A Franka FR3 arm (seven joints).
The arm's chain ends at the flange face. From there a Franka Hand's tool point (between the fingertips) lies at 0.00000 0.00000 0.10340 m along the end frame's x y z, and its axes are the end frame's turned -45 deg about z.
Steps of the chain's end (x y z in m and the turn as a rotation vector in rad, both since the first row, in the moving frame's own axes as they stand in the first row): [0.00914, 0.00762, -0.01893, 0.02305, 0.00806, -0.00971]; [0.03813, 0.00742, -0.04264, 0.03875, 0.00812, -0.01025]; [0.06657, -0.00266, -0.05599, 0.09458, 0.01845, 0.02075]
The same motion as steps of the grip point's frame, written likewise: [0.00334, 0.01074, -0.01896, 0.01060, 0.02200, -0.00971]; [0.02513, 0.02995, -0.04272, 0.02166, 0.03314, -0.01025]; [0.05726, 0.03972, -0.05647, 0.05383, 0.07992, 0.02075]
